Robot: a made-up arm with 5 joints. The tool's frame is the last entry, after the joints. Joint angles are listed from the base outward.
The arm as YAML. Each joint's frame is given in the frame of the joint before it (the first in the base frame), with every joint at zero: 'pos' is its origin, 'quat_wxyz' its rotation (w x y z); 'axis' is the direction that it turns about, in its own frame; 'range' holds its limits. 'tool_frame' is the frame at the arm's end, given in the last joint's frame.
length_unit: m
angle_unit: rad
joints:
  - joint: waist
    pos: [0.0, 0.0, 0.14]
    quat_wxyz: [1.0, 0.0, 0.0, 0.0]
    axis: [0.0, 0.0, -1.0]
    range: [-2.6, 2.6]
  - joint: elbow
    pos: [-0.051, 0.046, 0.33]
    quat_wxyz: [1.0, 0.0, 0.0, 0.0]
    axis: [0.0, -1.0, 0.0]
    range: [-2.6, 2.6]
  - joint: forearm
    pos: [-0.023, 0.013, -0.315]
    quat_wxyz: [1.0, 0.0, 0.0, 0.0]
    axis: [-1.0, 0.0, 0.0]
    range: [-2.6, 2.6]
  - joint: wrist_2
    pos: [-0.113, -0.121, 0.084]
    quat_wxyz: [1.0, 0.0, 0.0, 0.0]
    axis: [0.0, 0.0, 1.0]
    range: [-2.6, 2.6]
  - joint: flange
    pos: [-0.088, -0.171, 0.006]
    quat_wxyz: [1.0, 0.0, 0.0, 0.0]
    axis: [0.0, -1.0, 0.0]
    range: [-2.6, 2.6]
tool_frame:
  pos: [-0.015, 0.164, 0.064]
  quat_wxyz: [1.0, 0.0, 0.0, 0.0]
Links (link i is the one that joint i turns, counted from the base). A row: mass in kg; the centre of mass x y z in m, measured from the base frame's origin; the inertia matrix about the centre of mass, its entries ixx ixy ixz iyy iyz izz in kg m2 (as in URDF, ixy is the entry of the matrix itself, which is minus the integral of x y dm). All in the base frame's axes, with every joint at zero. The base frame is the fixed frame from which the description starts. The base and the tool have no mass.
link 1: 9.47; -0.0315 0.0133 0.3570; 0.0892 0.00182 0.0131 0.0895 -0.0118 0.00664
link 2: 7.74; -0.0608 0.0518 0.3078; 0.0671 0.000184 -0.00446 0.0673 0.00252 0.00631
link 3: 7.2; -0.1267 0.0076 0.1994; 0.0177 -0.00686 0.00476 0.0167 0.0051 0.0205
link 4: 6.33; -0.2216 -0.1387 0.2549; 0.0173 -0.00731 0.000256 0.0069 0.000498 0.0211
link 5: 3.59; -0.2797 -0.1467 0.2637; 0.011 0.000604 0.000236 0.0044 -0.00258 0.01
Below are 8 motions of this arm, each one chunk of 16 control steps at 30 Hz.
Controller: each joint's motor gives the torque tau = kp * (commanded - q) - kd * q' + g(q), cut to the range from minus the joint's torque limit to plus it. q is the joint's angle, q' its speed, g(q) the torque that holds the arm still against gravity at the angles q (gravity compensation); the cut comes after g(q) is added. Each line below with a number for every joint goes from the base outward.
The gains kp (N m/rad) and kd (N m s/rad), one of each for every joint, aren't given. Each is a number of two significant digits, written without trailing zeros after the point. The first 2 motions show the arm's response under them.
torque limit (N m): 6.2 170 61 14 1.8
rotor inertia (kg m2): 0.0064 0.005 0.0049 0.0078 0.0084
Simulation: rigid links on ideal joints. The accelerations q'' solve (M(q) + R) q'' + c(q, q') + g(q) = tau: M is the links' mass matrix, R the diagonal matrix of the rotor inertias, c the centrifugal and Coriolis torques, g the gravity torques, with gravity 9.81 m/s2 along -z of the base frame. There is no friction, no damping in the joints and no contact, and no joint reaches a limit. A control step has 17 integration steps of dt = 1/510 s. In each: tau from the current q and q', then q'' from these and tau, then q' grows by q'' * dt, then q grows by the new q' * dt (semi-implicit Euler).
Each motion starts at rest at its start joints. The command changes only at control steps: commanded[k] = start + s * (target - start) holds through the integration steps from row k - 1 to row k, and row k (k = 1, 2, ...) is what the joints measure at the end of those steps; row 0 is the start. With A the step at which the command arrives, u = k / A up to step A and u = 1 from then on. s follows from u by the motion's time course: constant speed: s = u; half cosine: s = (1 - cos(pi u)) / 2; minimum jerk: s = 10 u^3 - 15 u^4 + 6 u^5; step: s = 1 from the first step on.
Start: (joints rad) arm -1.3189 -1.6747 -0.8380 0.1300 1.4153
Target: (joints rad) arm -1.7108 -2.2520 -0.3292 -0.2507 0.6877
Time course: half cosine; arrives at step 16
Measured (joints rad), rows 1 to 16:
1: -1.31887 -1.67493 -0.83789 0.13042 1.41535
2: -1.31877 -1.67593 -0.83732 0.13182 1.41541
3: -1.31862 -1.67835 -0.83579 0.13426 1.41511
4: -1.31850 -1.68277 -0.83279 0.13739 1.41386
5: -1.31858 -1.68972 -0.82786 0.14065 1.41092
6: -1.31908 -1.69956 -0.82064 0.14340 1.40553
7: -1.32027 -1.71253 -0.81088 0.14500 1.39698
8: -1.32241 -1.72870 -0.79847 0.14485 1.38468
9: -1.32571 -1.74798 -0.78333 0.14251 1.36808
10: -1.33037 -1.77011 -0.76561 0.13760 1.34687
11: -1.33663 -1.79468 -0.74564 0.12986 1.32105
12: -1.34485 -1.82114 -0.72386 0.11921 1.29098
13: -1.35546 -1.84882 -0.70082 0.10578 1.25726
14: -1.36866 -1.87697 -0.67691 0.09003 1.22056
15: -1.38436 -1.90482 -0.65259 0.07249 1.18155
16: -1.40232 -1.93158 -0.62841 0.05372 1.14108
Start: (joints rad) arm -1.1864 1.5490 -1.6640 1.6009 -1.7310
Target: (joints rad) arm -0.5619 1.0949 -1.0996 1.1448 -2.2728
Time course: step
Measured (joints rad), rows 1 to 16:
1: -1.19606 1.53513 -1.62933 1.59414 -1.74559
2: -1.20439 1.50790 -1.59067 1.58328 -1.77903
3: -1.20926 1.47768 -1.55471 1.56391 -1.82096
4: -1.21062 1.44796 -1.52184 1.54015 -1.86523
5: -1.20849 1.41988 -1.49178 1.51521 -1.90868
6: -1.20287 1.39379 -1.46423 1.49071 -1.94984
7: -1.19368 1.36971 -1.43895 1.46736 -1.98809
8: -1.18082 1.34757 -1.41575 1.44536 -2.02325
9: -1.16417 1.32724 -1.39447 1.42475 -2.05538
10: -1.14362 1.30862 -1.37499 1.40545 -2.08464
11: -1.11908 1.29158 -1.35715 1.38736 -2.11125
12: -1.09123 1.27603 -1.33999 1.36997 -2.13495
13: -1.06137 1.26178 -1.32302 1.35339 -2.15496
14: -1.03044 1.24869 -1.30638 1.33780 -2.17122
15: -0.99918 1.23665 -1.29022 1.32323 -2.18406
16: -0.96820 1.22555 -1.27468 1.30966 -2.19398
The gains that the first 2 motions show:
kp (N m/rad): 38 280 52 7.5 0.77
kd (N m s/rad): 20 120 21 4.8 0.29
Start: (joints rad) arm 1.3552 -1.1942 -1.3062 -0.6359 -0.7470
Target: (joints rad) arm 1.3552 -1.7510 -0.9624 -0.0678 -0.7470
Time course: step
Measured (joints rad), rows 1 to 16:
1: 1.35957 -1.21173 -1.28817 -0.58007 -0.77254
2: 1.36362 -1.24505 -1.27053 -0.52172 -0.80528
3: 1.36729 -1.28092 -1.25121 -0.48299 -0.82608
4: 1.37045 -1.31629 -1.23119 -0.45660 -0.83439
5: 1.37300 -1.35008 -1.21144 -0.43711 -0.83342
6: 1.37489 -1.38182 -1.19243 -0.42146 -0.82658
7: 1.37614 -1.41136 -1.17442 -0.40798 -0.81654
8: 1.37678 -1.43870 -1.15750 -0.39573 -0.80515
9: 1.37687 -1.46391 -1.14169 -0.38421 -0.79360
10: 1.37648 -1.48713 -1.12697 -0.37314 -0.78259
11: 1.37568 -1.50848 -1.11330 -0.36237 -0.77249
12: 1.37453 -1.52811 -1.10064 -0.35184 -0.76348
13: 1.37310 -1.54614 -1.08892 -0.34150 -0.75561
14: 1.37145 -1.56271 -1.07809 -0.33135 -0.74882
15: 1.36965 -1.57793 -1.06810 -0.32139 -0.74307
16: 1.36775 -1.59191 -1.05889 -0.31162 -0.73825

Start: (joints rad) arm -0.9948 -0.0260 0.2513 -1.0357 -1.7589
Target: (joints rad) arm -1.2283 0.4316 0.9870 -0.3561 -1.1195
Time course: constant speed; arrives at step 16
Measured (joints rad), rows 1 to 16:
1: -0.99580 -0.02432 0.25503 -1.03391 -1.75843
2: -0.99761 -0.02062 0.26216 -1.02998 -1.75567
3: -1.00021 -0.01502 0.27237 -1.02409 -1.75004
4: -1.00356 -0.00766 0.28539 -1.01633 -1.74144
5: -1.00764 0.00134 0.30101 -1.00678 -1.72996
6: -1.01243 0.01184 0.31899 -0.99550 -1.71579
7: -1.01789 0.02374 0.33915 -0.98256 -1.69912
8: -1.02400 0.03692 0.36132 -0.96803 -1.68020
9: -1.03073 0.05129 0.38531 -0.95199 -1.65924
10: -1.03804 0.06675 0.41099 -0.93448 -1.63644
11: -1.04591 0.08322 0.43822 -0.91559 -1.61199
12: -1.05429 0.10063 0.46686 -0.89538 -1.58606
13: -1.06315 0.11889 0.49682 -0.87391 -1.55882
14: -1.07246 0.13795 0.52797 -0.85126 -1.53040
15: -1.08218 0.15774 0.56023 -0.82747 -1.50091
16: -1.09228 0.17820 0.59351 -0.80263 -1.47048

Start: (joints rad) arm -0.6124 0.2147 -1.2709 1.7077 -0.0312
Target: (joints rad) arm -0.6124 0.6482 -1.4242 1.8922 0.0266
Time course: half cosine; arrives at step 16
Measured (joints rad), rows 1 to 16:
1: -0.61231 0.21485 -1.27094 1.70763 -0.03129
2: -0.61200 0.21557 -1.27115 1.70739 -0.03167
3: -0.61146 0.21736 -1.27172 1.70704 -0.03247
4: -0.61072 0.22070 -1.27287 1.70671 -0.03366
5: -0.60982 0.22597 -1.27475 1.70658 -0.03508
6: -0.60883 0.23347 -1.27749 1.70684 -0.03653
7: -0.60783 0.24336 -1.28116 1.70763 -0.03774
8: -0.60687 0.25566 -1.28580 1.70910 -0.03849
9: -0.60602 0.27030 -1.29138 1.71131 -0.03856
10: -0.60533 0.28705 -1.29782 1.71431 -0.03775
11: -0.60486 0.30561 -1.30500 1.71813 -0.03596
12: -0.60464 0.32556 -1.31274 1.72274 -0.03311
13: -0.60469 0.34641 -1.32085 1.72809 -0.02920
14: -0.60503 0.36762 -1.32907 1.73413 -0.02430
15: -0.60564 0.38861 -1.33718 1.74074 -0.01855
16: -0.60652 0.40879 -1.34491 1.74780 -0.01211

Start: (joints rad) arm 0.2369 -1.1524 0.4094 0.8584 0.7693
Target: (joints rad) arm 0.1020 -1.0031 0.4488 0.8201 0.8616
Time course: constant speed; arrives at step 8
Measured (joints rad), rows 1 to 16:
1: 0.23657 -1.15123 0.40994 0.85761 0.76960
2: 0.23569 -1.14875 0.41097 0.85639 0.77045
3: 0.23413 -1.14504 0.41240 0.85495 0.77197
4: 0.23182 -1.14020 0.41417 0.85338 0.77421
5: 0.22871 -1.13430 0.41621 0.85169 0.77720
6: 0.22478 -1.12743 0.41849 0.84989 0.78091
7: 0.22004 -1.11966 0.42098 0.84800 0.78532
8: 0.21450 -1.11106 0.42365 0.84599 0.79040
9: 0.20854 -1.10286 0.42593 0.84467 0.79581
10: 0.20240 -1.09527 0.42785 0.84368 0.80128
11: 0.19626 -1.08825 0.42950 0.84283 0.80663
12: 0.19023 -1.08177 0.43094 0.84202 0.81176
13: 0.18438 -1.07578 0.43221 0.84124 0.81659
14: 0.17877 -1.07024 0.43334 0.84048 0.82109
15: 0.17344 -1.06513 0.43437 0.83974 0.82524
16: 0.16839 -1.06041 0.43530 0.83902 0.82905

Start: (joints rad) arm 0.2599 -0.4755 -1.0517 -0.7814 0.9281
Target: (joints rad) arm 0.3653 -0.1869 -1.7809 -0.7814 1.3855
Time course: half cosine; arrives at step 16
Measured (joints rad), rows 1 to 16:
1: 0.25984 -0.47541 -1.05206 -0.78172 0.92829
2: 0.25962 -0.47500 -1.05359 -0.78286 0.92910
3: 0.25923 -0.47393 -1.05715 -0.78497 0.93101
4: 0.25870 -0.47189 -1.06350 -0.78797 0.93447
5: 0.25808 -0.46860 -1.07330 -0.79166 0.93990
6: 0.25747 -0.46388 -1.08700 -0.79573 0.94762
7: 0.25698 -0.45760 -1.10486 -0.79988 0.95784
8: 0.25670 -0.44970 -1.12691 -0.80379 0.97064
9: 0.25673 -0.44025 -1.15295 -0.80715 0.98596
10: 0.25716 -0.42936 -1.18259 -0.80972 1.00359
11: 0.25809 -0.41722 -1.21521 -0.81128 1.02321
12: 0.25958 -0.40409 -1.25007 -0.81167 1.04436
13: 0.26172 -0.39030 -1.28625 -0.81081 1.06652
14: 0.26457 -0.37618 -1.32277 -0.80867 1.08911
15: 0.26817 -0.36212 -1.35861 -0.80531 1.11154
16: 0.27255 -0.34850 -1.39273 -0.80081 1.13321

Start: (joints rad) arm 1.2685 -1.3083 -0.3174 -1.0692 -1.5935
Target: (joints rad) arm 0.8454 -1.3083 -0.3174 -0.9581 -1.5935
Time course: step
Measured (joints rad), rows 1 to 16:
1: 1.26721 -1.30823 -0.31697 -1.06849 -1.59437
2: 1.26340 -1.30815 -0.31654 -1.06755 -1.59600
3: 1.25706 -1.30807 -0.31618 -1.06660 -1.59795
4: 1.24819 -1.30799 -0.31589 -1.06566 -1.60002
5: 1.23678 -1.30791 -0.31567 -1.06472 -1.60211
6: 1.22286 -1.30784 -0.31552 -1.06374 -1.60417
7: 1.20686 -1.30779 -0.31548 -1.06205 -1.60596
8: 1.18947 -1.30777 -0.31558 -1.05928 -1.60720
9: 1.17123 -1.30776 -0.31582 -1.05560 -1.60792
10: 1.15256 -1.30776 -0.31616 -1.05122 -1.60818
11: 1.13379 -1.30776 -0.31657 -1.04636 -1.60808
12: 1.11518 -1.30777 -0.31702 -1.04120 -1.60770
13: 1.09694 -1.30778 -0.31746 -1.03586 -1.60710
14: 1.07923 -1.30780 -0.31790 -1.03048 -1.60633
15: 1.06216 -1.30781 -0.31831 -1.02515 -1.60543
16: 1.04582 -1.30783 -0.31867 -1.01993 -1.60445

